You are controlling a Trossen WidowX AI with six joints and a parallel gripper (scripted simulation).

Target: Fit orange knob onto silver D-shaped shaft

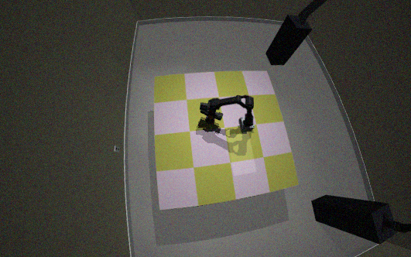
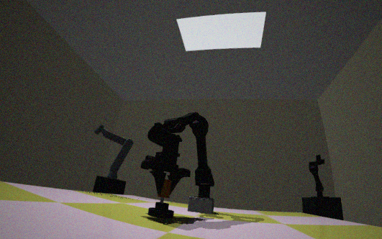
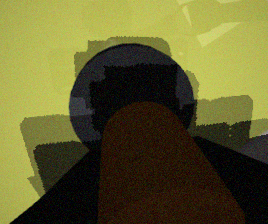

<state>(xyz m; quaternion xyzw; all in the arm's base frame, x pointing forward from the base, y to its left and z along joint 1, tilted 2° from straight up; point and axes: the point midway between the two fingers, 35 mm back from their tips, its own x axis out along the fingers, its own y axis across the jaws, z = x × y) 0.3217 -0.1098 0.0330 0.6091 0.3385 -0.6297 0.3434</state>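
My gripper tip is now 3 cm below the orange knob. From my gripper tip the other things lie so: round dark pedestal: 4 cm below.
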